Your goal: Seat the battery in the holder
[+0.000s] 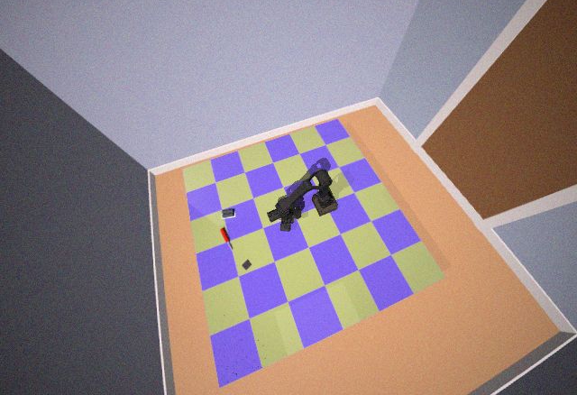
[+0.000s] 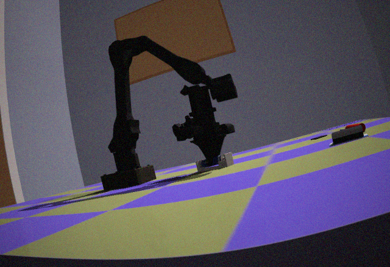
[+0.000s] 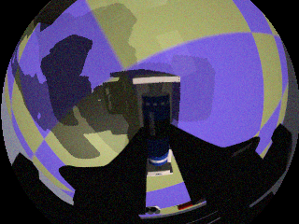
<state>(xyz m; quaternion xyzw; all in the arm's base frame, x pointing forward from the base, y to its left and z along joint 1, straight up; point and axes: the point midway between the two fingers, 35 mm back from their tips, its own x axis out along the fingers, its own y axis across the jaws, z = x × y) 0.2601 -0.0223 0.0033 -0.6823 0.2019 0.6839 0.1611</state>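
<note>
Right now my gripper tip is right at the battery. Also, from my gripper tip: red-handled screwdriver 38 cm ahead, 4 cm to the right; dark square piece 33 cm ahead, 14 cm to the left, 1 cm below.
</note>
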